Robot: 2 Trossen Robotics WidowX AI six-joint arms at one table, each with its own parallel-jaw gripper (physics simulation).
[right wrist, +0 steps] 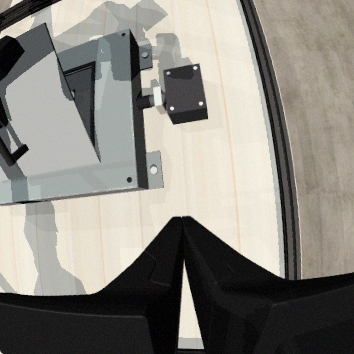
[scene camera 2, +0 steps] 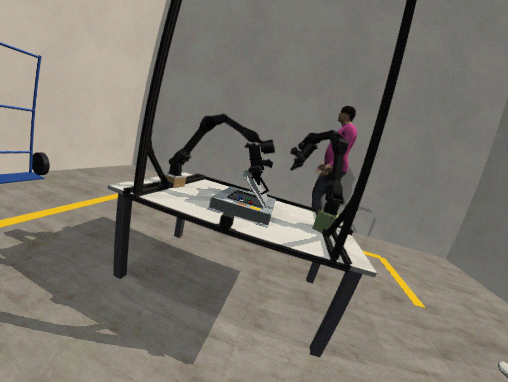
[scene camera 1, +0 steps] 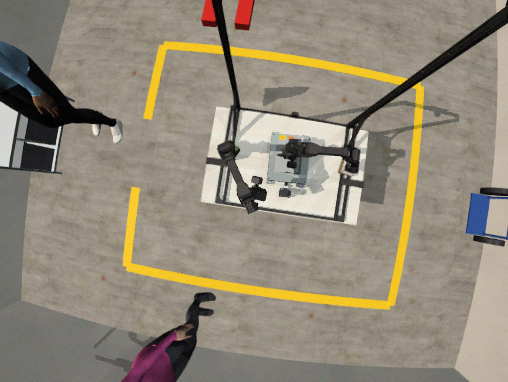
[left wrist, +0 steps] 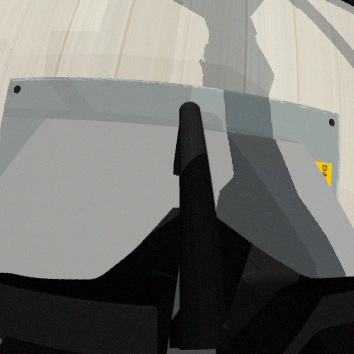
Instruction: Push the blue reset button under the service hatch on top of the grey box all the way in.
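The grey box lies on the table. Its hatch is tilted up steeply, and the dark recess shows beneath it in scene camera 2. A small blue spot shows in there, too small to tell its shape or depth. My left gripper is shut on the hatch's black handle. My right gripper is shut and empty, raised above the table beside the box. The hatch hides the recess in the left wrist view.
A black block sits by the box's side, joined by a short connector. A small red spot shows in the recess. A yellow label is on the box top. Dark frame rails run along the table edge.
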